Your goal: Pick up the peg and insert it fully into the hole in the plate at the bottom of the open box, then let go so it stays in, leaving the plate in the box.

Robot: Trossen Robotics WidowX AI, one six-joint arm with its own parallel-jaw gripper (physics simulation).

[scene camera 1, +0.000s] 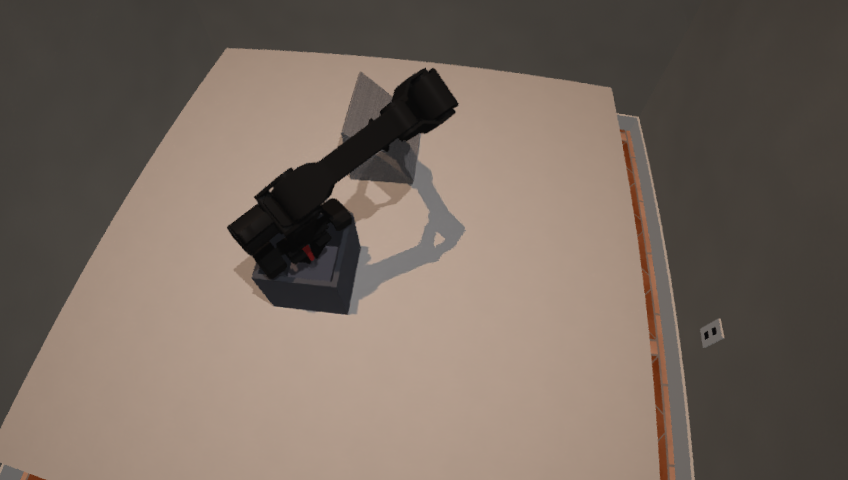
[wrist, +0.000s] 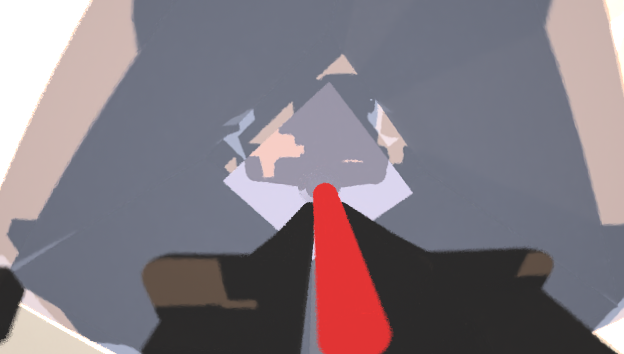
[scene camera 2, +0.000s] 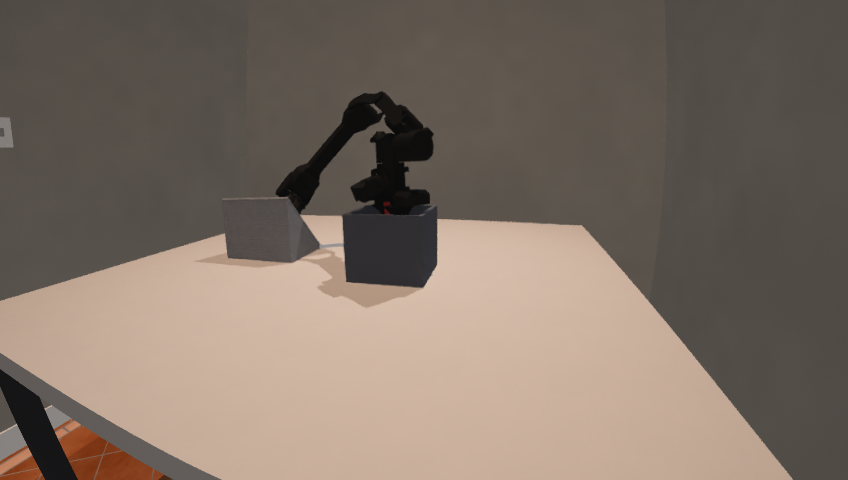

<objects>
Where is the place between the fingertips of my gripper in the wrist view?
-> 324,209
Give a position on a dark box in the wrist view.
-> At 499,124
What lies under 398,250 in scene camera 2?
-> A dark box.
</objects>
